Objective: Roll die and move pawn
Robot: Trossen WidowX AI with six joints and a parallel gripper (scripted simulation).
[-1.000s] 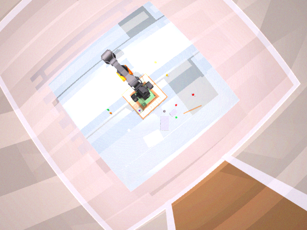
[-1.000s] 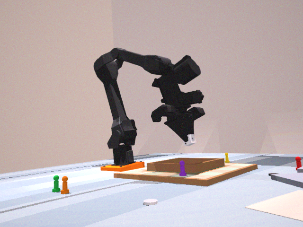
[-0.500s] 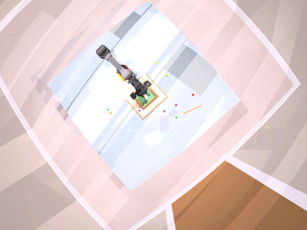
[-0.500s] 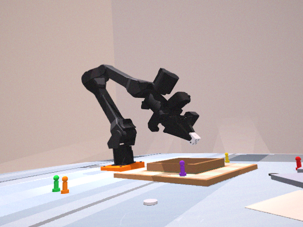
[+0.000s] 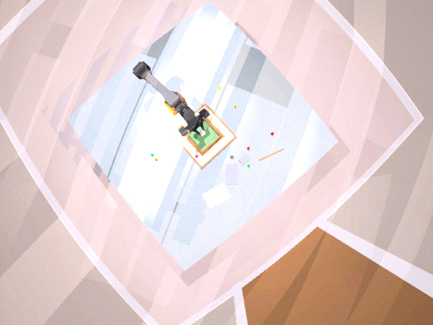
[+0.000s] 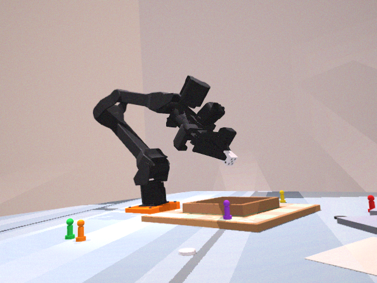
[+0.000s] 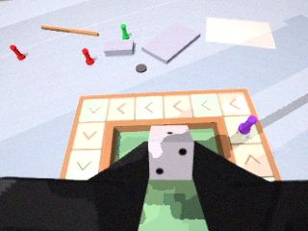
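Now: the white die right at my gripper tip. Round my gripper tip: walled tray 120 mm below; yellow pawn 270 mm to the left, 110 mm below, 30 mm ahead; purple pawn 120 mm to the right, 100 mm below, 50 mm ahead.
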